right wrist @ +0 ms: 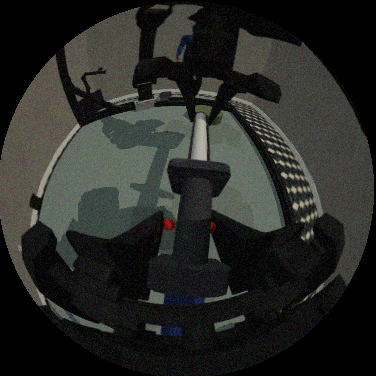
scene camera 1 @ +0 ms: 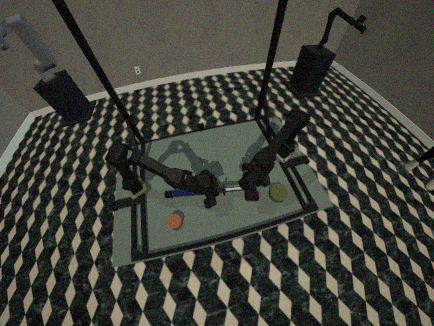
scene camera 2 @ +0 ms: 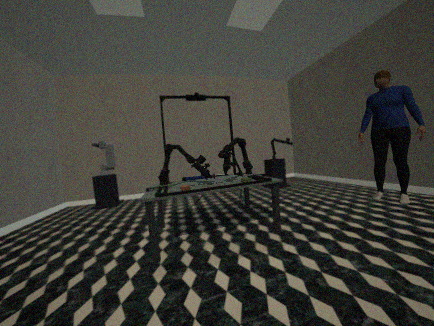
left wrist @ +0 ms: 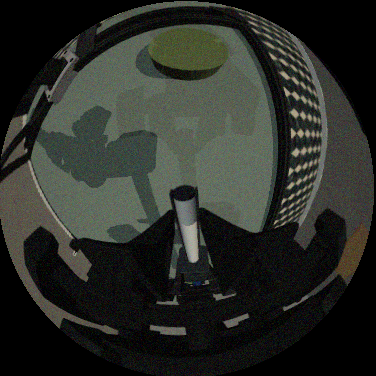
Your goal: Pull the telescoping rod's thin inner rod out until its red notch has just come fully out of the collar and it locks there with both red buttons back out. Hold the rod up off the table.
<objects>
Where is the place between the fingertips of the right gripper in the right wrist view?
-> At 185,214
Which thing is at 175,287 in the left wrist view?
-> The right gripper.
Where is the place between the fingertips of the left gripper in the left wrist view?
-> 186,212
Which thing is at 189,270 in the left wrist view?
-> A telescoping rod.
</objects>
